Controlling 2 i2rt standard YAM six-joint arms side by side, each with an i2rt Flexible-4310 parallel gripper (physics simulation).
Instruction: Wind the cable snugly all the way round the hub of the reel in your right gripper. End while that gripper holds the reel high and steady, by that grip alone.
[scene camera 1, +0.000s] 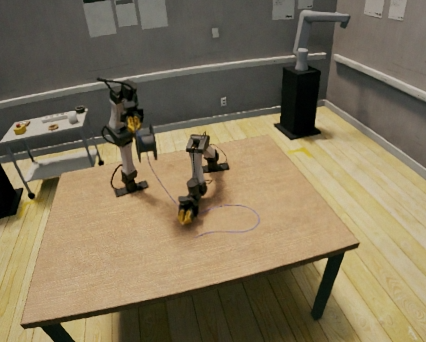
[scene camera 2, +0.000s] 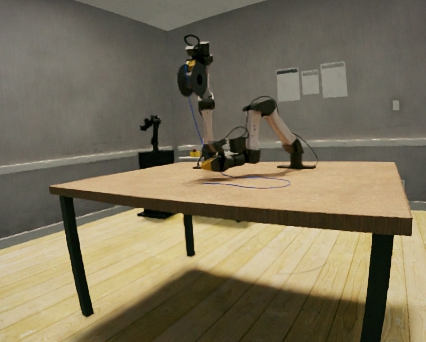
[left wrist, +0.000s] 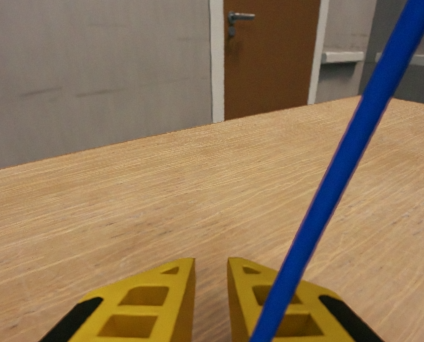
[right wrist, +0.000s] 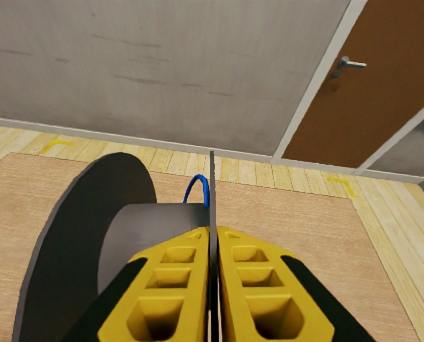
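Where they show: left gripper, fingertip midpoint: (scene camera 1: 182, 222) (scene camera 2: 201, 167) (left wrist: 211, 269); right gripper, fingertip midpoint: (scene camera 1: 135, 131) (scene camera 2: 188, 68) (right wrist: 213, 234); left arm's base at its link origin: (scene camera 1: 212, 168) (scene camera 2: 296, 167); right arm's base at its link origin: (scene camera 1: 131, 189).
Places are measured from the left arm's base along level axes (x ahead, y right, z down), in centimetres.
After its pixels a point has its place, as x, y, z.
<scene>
The dark reel (scene camera 1: 145, 142) @(42.5, 32.0, -47.6) (scene camera 2: 202, 90) @(35.9, 30.2, -40.4) (right wrist: 62, 250) @(36.9, 29.2, -51.6) hangs high on the picture's left. My right gripper (scene camera 1: 133, 123) @(39.1, 35.6, -51.5) (scene camera 2: 190, 64) @(39.1, 35.6, -51.5) (right wrist: 213, 234) @(39.1, 35.6, -51.5) is shut on one flange's edge. The blue cable (scene camera 1: 163, 184) @(44.7, 28.5, -26.1) (scene camera 2: 195, 117) @(44.4, 28.8, -27.4) (left wrist: 340, 170) (right wrist: 206, 187) @(40.9, 34.8, -53.0) makes a small loop over the hub beside the gripped flange in the right wrist view. It runs down from the reel to my left gripper (scene camera 1: 185, 217) @(49.4, 22.4, -6.1) (scene camera 2: 206, 165) @(49.4, 22.4, -6.1) (left wrist: 211, 262) @(49.4, 22.4, -6.1), low over the table. This gripper is open with a narrow gap; the cable crosses in front of its right-hand finger. The hub's underside is hidden.
The cable's far part lies in a wide curve on the wooden table (scene camera 1: 100, 250) @(53.7, 63.3, 0.0) (scene camera 2: 325, 200) @(65.9, -34.1, 0.0), to the right of the left gripper. A white cart (scene camera 1: 37, 125) stands behind the table at the left. A grey robot arm (scene camera 1: 301, 37) stands on a black pedestal (scene camera 1: 300, 100).
</scene>
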